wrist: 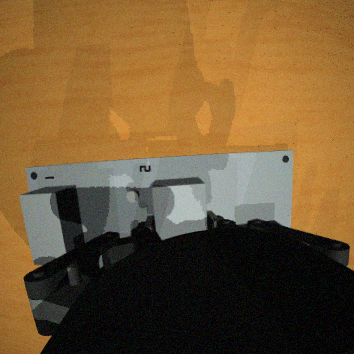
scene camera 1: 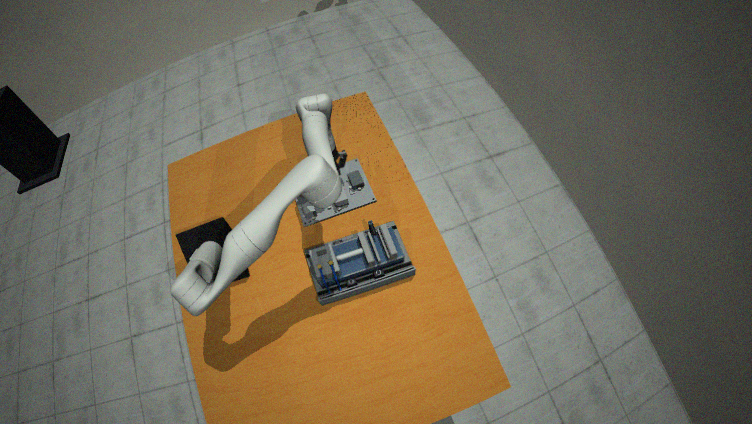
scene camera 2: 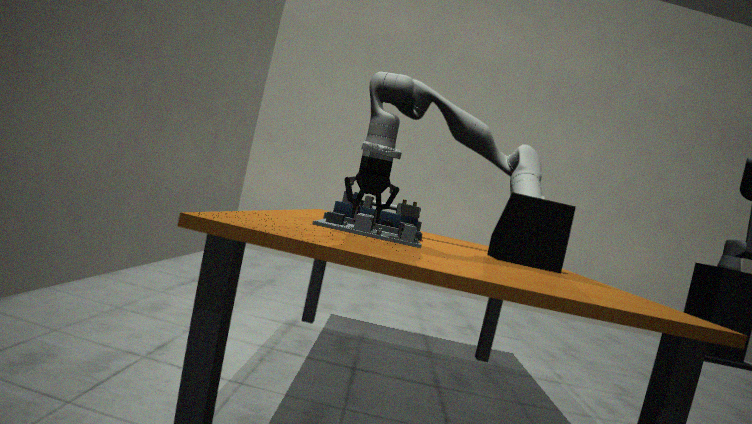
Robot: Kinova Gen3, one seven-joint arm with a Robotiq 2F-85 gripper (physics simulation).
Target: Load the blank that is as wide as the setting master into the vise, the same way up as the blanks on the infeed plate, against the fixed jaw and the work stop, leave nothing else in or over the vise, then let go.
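Places are measured from the arm's base along level axes (x left, y back, z up), in centimetres.
Where they show: gripper, between the fingertips: (wrist: 179, 224) (scene camera 2: 364, 223); arm's base, origin of its link: (scene camera 1: 211, 254) (scene camera 2: 528, 223).
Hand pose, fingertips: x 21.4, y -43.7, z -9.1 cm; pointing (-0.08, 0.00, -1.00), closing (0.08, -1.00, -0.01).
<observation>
Things, the pixels of their centre, and the offset from my fingertips. "spot": a spot on its surface instead.
- light grey blank, middle of its body: (wrist: 179, 216) (scene camera 2: 364, 223) dx +0.7, dy +0.0, dz +0.1 cm
- darker grey blank, middle of its body: (scene camera 2: 335, 218) (scene camera 1: 356, 180) dx -3.3, dy -7.8, dz -0.5 cm
- vise, middle of its body: (scene camera 1: 357, 257) (scene camera 2: 377, 212) dx -32.1, dy -0.8, dz +2.5 cm
- black upright part, a spot on its surface: (scene camera 1: 371, 228) spot: dx -26.3, dy -7.2, dz +7.0 cm
My gripper (scene camera 2: 365, 214) (wrist: 179, 224) points down at the infeed plate (scene camera 1: 367, 195) (scene camera 2: 342, 228) (wrist: 255, 180). It is shut on a light grey blank (wrist: 180, 207) (scene camera 2: 364, 222) beside the mark 2, at about plate level; its lower part is hidden. Another blank (wrist: 42, 225) (scene camera 2: 408, 232) stands near mark 1. A darker grey blank (scene camera 1: 355, 179) (scene camera 2: 334, 217) is on the plate's right in scene camera 1. The vise (scene camera 1: 405, 271) (scene camera 2: 390, 217) has grey jaw bars (scene camera 1: 367, 248) (scene camera 1: 388, 242). I cannot tell which piece is the setting master.
More blanks (scene camera 1: 341, 204) (scene camera 1: 309, 212) stand on the plate's side near the vise, partly under the arm in scene camera 1. A black upright part (scene camera 1: 371, 228) rises at the vise's back edge. Blue hoses (scene camera 1: 323, 279) are at its left. The robot's black base (scene camera 2: 531, 231) stands on the table.
</observation>
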